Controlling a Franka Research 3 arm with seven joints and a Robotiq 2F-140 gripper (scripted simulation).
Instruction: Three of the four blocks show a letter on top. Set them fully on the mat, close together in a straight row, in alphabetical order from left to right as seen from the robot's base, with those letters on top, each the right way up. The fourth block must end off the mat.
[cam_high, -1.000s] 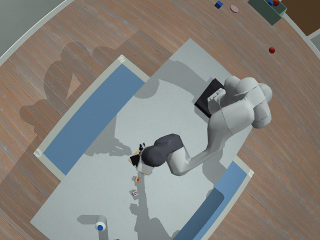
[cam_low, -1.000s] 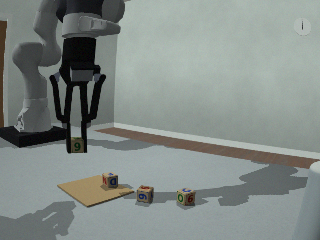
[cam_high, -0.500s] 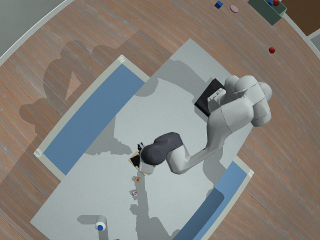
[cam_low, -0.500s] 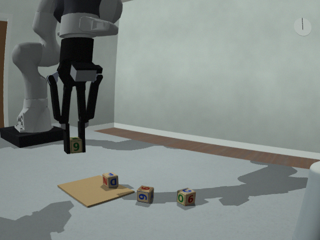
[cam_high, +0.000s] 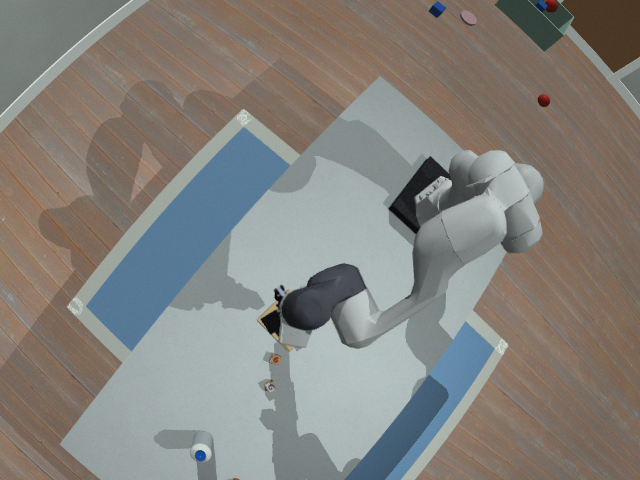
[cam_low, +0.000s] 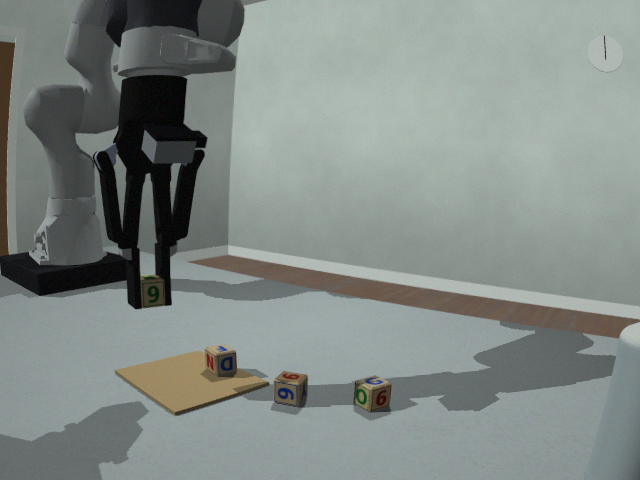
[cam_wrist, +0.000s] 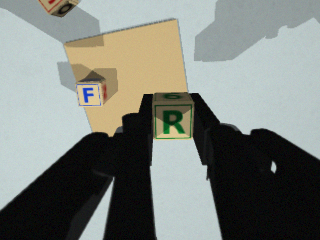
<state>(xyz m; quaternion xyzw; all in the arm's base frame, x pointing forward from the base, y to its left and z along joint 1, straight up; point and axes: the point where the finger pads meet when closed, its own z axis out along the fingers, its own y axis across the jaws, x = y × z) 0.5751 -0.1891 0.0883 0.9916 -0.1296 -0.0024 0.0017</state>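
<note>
My gripper is now 13 cm above the tan mat, 4 cm to the right of it and 1 cm short of it. Round my hand: block (12 cm below, 9 cm to the left, 2 cm ahead).
</note>
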